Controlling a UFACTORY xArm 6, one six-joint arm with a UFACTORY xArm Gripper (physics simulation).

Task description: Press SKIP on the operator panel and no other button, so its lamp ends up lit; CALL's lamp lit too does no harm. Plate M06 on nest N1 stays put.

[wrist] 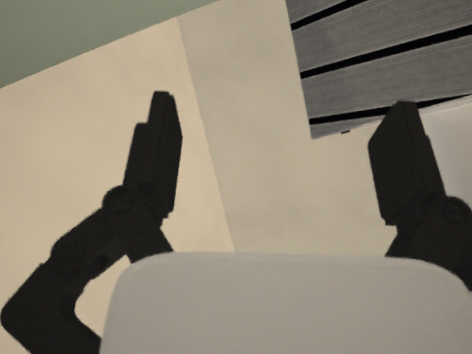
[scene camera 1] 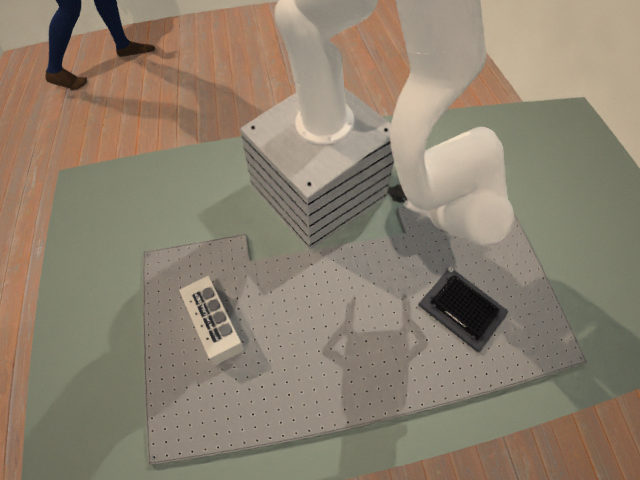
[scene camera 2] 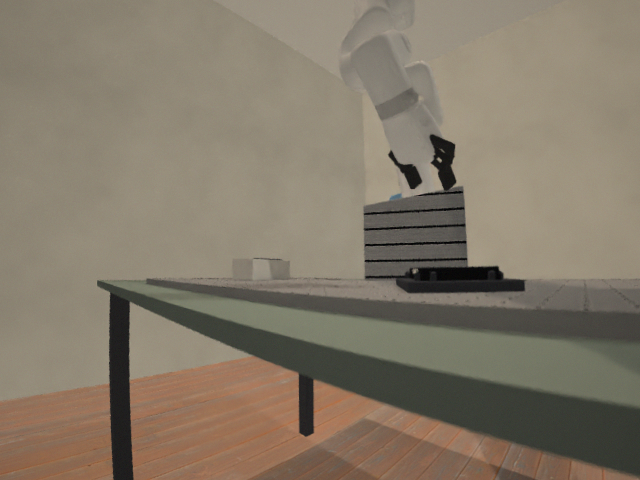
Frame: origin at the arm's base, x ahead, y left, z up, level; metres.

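Seen in the pictures: gripper, fingertip midpoint: point(wrist: 279, 117) point(scene camera 2: 432, 186); arm's base at its link origin: point(scene camera 1: 324, 122) point(scene camera 2: 420, 204).
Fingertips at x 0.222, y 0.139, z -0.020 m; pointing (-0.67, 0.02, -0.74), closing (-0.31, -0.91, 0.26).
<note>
Offsets run from my fingertips to a thing's middle. Level surfaces: height alone.
The operator panel {0.162 m down, 0.104 m ahead, 0.442 m right} point(scene camera 1: 227, 352) point(scene camera 2: 261, 269) is a cream box at the left of the board, with four round grey buttons in a row beside dark labels. I cannot read which label is SKIP. The small lamp dots look dark; none appears lit. Plate M06 {0.171 m down, 0.176 m ahead, 0.091 m left} point(scene camera 1: 462, 308) point(scene camera 2: 457, 273), black, sits on the dark nest N1 {0.179 m down, 0.176 m ahead, 0.091 m left} point(scene camera 1: 488, 331) point(scene camera 2: 460, 285) at the right. My gripper point(scene camera 2: 432, 187) point(wrist: 279, 117) is open and empty, high near the pedestal and far from the panel. In scene camera 1 the arm hides most of it.
The striped grey pedestal point(scene camera 1: 315, 175) point(scene camera 2: 413, 235) point(wrist: 380, 60) carries the arm base behind the perforated board point(scene camera 1: 310, 413) point(scene camera 2: 568, 320). The board lies on the green table {0.202 m down} point(scene camera 1: 103, 206) point(scene camera 2: 361, 335). A person's legs point(scene camera 1: 62, 41) show at the back left; a blue patch point(scene camera 2: 395, 197) shows behind the pedestal.
</note>
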